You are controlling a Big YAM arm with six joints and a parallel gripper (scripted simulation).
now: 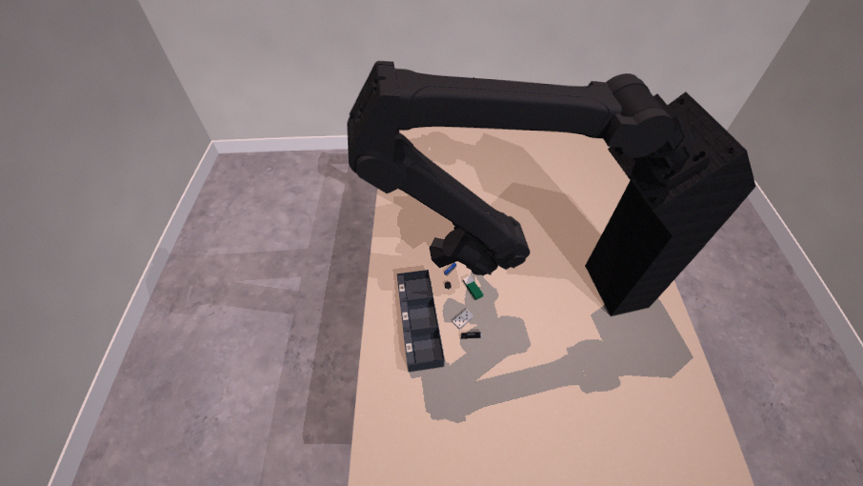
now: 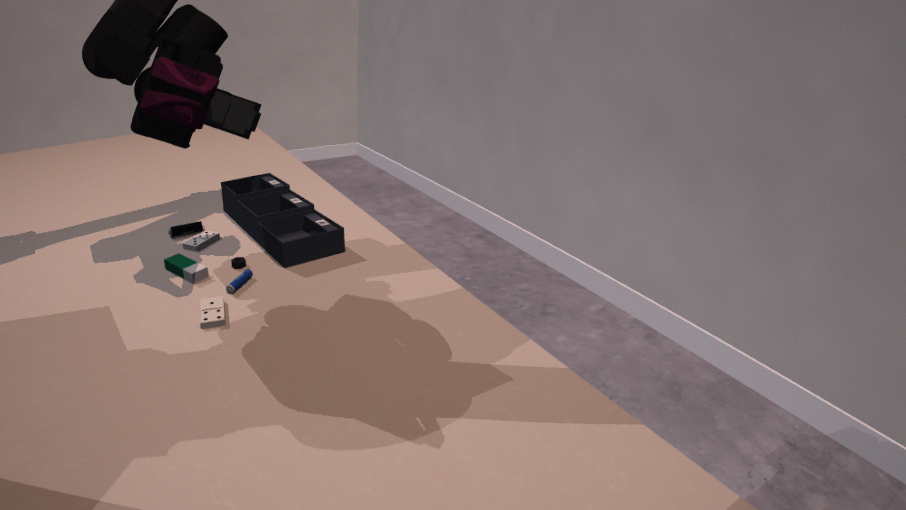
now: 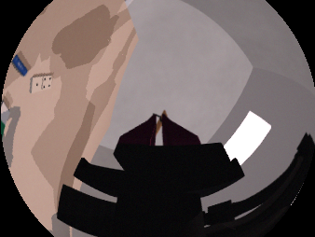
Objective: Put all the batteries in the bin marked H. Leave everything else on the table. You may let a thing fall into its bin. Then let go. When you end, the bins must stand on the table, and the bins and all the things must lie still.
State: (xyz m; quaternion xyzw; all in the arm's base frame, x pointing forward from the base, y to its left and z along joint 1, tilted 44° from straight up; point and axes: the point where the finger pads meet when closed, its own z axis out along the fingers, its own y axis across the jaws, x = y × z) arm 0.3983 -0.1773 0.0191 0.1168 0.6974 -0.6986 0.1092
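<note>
Right now my hand is 14 cm short of the three joined black bins, 19 cm to the right of it and 20 cm above it. From my hand the other things lie so: blue battery 4 cm ahead, 5 cm to the left, 21 cm below; then green-and-white eraser 1 cm behind, 12 cm to the left, 21 cm below; then white domino 1 cm behind, 21 cm below.
</note>
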